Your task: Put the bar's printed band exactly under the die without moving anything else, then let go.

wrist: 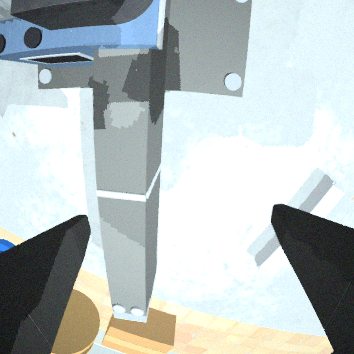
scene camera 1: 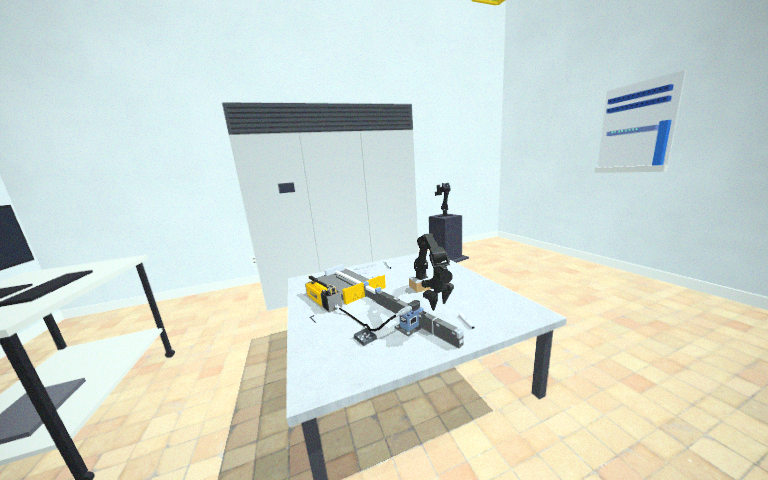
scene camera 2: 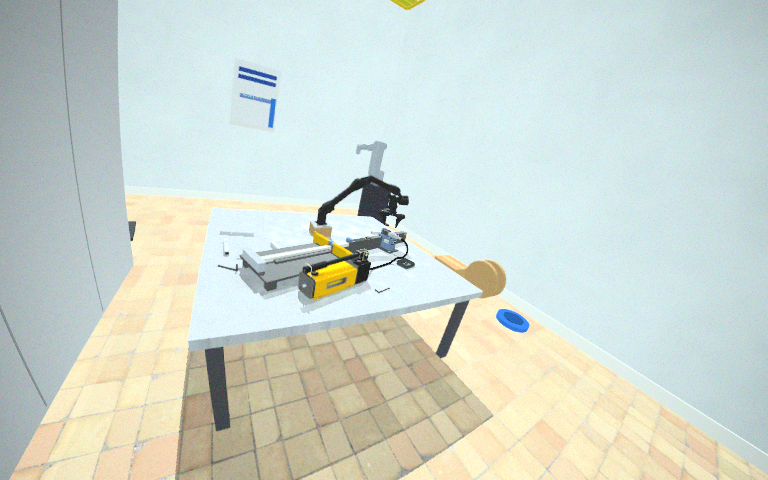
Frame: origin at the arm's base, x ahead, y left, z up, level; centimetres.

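Seen in the pictures: gripper, fingertip midpoint: (wrist: 180, 219) (scene camera 1: 438, 307) (scene camera 2: 389, 226); arm's base, origin of the base link: (scene camera 1: 421, 277) (scene camera 2: 321, 223).
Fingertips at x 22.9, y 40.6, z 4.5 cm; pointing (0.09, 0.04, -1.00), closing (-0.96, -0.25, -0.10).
Observation:
Offsets run from my fingertips to a thing's top centre. "spot": to the spot under its first point. Level surfaces: height alone.
A long grey bar (scene camera 1: 447, 331) (scene camera 2: 368, 243) (wrist: 122, 225) runs through a blue block @(spot: dz -4.8, dx +13.6, dy -6.2 cm) (scene camera 1: 408, 320) (scene camera 2: 388, 240) (wrist: 127, 37) with a dark top. A narrow white band @(spot: dz -3.8, dx +3.8, dy +1.6 cm) (wrist: 121, 195) crosses the bar a little outside the block. A short pale bar @(dz -9.4, dx -13.8, dy +4.7 cm) (scene camera 1: 465, 320) (wrist: 267, 243) lies loose beside it. I cannot tell which part is the die, or whether the white line is the printed band. My gripper (scene camera 1: 438, 304) (scene camera 2: 392, 223) (wrist: 180, 219) is open and empty above the table. In the wrist view the grey bar shows between the fingers, nearer the left one.
A yellow unit @(spot: dz -3.8, dx +40.6, dy -62.3 cm) (scene camera 1: 317, 293) (scene camera 2: 336, 280) with a grey frame stands on the table @(dz -11.4 cm) (scene camera 1: 351, 384) (scene camera 2: 254, 322). A black cable runs near a small dark box @(spot: dz -11.3, dx +32.2, dy -16.3 cm) (scene camera 1: 365, 336) (scene camera 2: 405, 263). A thin black angled key @(dz -10.8, dx +47.8, dy -47.6 cm) (scene camera 1: 313, 318) (scene camera 2: 382, 289) lies nearby. The arm stands on a wooden block (scene camera 1: 416, 285) (scene camera 2: 320, 228).

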